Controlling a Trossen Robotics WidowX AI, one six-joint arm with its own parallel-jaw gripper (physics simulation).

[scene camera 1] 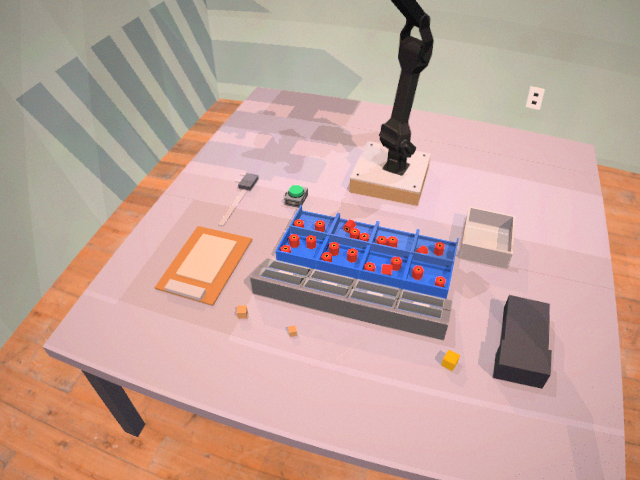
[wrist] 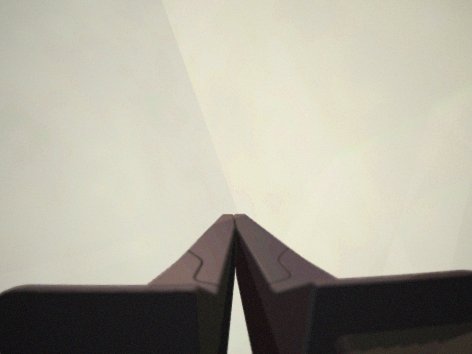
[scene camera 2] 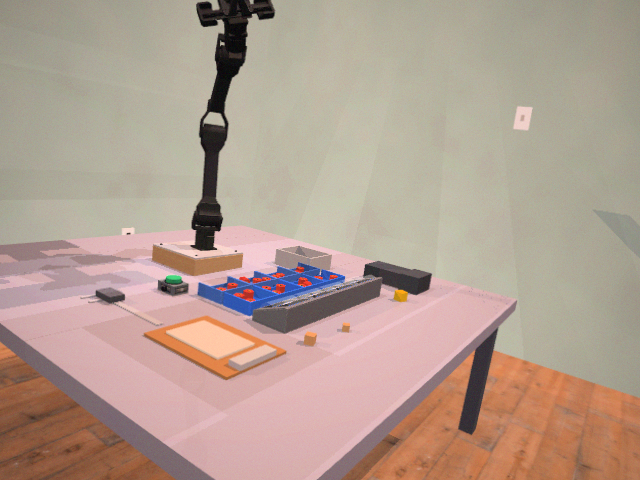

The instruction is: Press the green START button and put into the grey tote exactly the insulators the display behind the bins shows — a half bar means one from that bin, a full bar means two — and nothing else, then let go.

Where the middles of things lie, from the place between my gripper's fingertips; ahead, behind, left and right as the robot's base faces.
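Labels:
Dark box (scene camera 1: 523,357): a fair way ahead of my hand, far to the left, far below. Grey tote (scene camera 1: 488,237): my gripper 47 cm to the right of it, 14 cm past it, 74 cm above it. By their middles, of the things named here, grey tote nearest to my gripper.

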